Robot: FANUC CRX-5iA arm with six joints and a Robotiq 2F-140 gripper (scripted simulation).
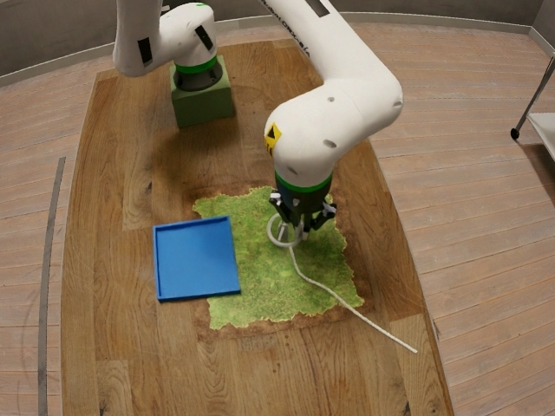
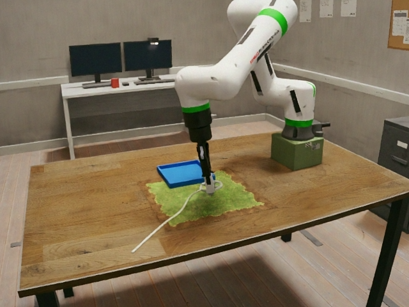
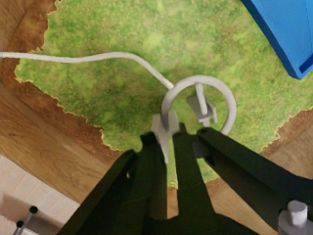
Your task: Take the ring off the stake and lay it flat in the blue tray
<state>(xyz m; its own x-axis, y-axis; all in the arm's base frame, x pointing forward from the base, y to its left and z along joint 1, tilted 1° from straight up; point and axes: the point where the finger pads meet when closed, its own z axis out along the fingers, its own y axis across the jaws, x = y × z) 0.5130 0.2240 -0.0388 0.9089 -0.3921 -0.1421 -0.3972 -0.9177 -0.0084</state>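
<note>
Right now the blue tray is 20 mm ahead of my hand, 250 mm to the right of it and 60 mm below it. From my hand the other things lie so: grey stake 20 mm behind, 40 mm to the right, 50 mm below; then ring 20 mm behind, 30 mm to the right, 30 mm below.
</note>
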